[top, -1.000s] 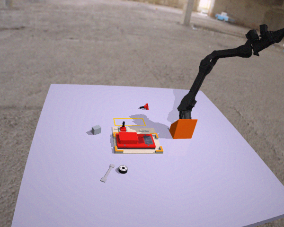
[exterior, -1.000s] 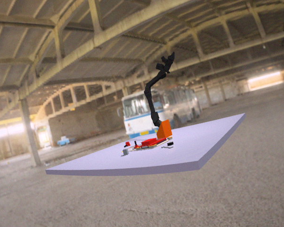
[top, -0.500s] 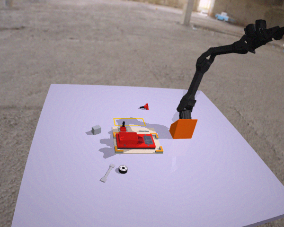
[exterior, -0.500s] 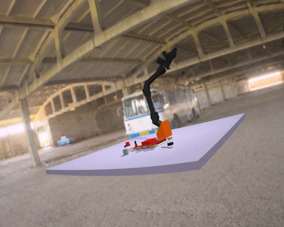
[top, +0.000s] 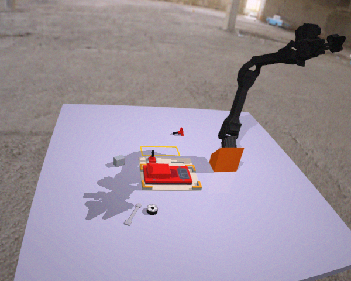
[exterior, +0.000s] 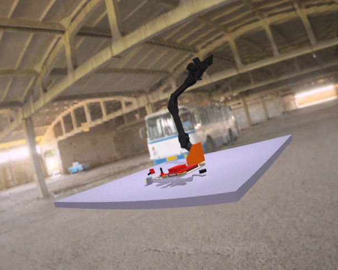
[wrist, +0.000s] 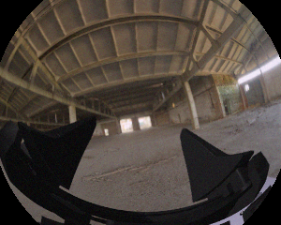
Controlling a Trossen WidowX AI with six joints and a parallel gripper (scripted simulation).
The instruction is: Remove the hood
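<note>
The red hood lies 42 cm ahead of my gripper tip, 26 cm to the right of it and 67 cm below it. The rest, counted from my gripper tip: grey wrench (57 cm ahead, 6 cm to the right, 71 cm below); then black wheel (49 cm ahead, 7 cm to the right, 71 cm below).
</note>
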